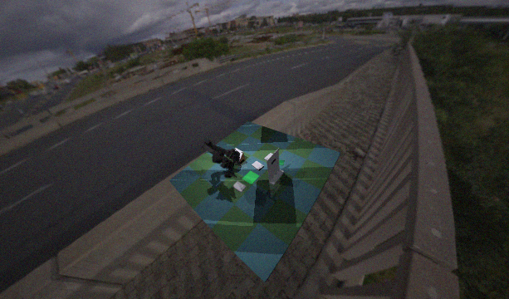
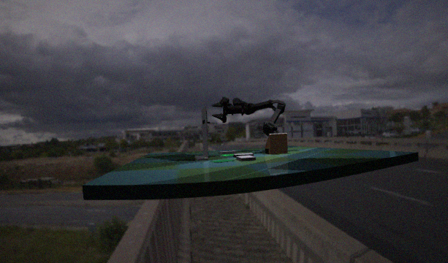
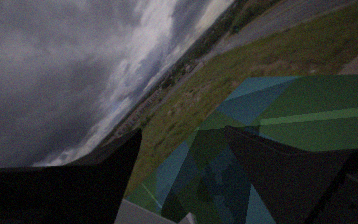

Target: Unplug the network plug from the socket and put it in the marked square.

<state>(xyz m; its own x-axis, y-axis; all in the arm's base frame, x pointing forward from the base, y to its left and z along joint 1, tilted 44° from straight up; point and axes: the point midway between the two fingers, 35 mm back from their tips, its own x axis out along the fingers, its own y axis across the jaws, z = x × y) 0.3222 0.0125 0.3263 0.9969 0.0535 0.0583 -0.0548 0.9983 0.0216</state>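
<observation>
The network plug is 4 cm ahead of my gripper tip, 30 cm to the left of it and 10 cm below it. Also, from my gripper tip: grey upright panel 6 cm ahead, 30 cm to the left, 17 cm below; green marked square 11 cm behind, 15 cm to the left, 30 cm below.
</observation>
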